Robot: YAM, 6 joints.
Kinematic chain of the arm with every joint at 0, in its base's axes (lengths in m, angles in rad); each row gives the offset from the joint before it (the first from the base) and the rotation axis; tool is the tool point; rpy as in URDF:
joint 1: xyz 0 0 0.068 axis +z
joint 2: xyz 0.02 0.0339 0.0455 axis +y
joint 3: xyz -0.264 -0.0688 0 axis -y
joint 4: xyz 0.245 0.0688 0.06 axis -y
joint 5: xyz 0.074 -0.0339 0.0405 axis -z
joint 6: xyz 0.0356 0 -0.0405 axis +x
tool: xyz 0 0 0 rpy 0 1.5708 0
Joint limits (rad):
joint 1: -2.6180..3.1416
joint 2: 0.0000..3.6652
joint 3: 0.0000..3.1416
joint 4: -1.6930..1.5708
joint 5: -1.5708..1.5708
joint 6: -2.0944..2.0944
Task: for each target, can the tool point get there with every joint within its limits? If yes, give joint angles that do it. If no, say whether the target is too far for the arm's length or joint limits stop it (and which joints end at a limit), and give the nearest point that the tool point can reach.
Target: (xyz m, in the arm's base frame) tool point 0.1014 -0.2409 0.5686
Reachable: yes | joints -1.0606 1.4284 1.9319 -0.2570 0.9593 -0.2197
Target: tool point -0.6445 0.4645 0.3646
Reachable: no: too far | nearest point -0.4992 0.3598 0.3065 | short by 0.188 m
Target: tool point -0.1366 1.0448 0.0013
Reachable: no: too far | nearest point -0.0833 0.6368 0.0460 | short by 0.414 m
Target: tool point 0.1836 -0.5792 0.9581
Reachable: no: too far | nearest point 0.1140 -0.3598 0.6272 | short by 0.403 m
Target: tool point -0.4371 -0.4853 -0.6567
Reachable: no: too far | nearest point -0.2960 -0.3287 -0.3241 | short by 0.394 m
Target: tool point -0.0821 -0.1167 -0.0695
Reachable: yes | joints -2.0360 2.9644 1.0023 -1.3742 0.6332 0.2639
